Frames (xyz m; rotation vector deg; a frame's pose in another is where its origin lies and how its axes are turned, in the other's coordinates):
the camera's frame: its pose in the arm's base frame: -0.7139 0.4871 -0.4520 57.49 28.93 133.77
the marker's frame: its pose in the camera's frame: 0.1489 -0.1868 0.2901 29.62 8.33 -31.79
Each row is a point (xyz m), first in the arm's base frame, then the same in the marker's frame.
Working: the arm's base frame: its pose in the marker's frame: -0.9085 0.2911 0.1286 -44.14 -75.01 -103.76

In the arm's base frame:
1: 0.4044 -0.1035 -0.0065
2: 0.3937 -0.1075 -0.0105
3: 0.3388 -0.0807 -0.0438
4: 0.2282 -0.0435 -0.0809
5: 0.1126 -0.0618 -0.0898
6: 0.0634 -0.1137 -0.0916
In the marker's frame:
1: -1.2109 0.2118 0.4053
2: -1.2088 0.2111 0.3934
3: -1.1582 0.1869 0.3522
4: -1.0695 0.1697 0.2696
5: -1.0240 0.1911 0.1635
6: -1.0420 0.2103 0.0970

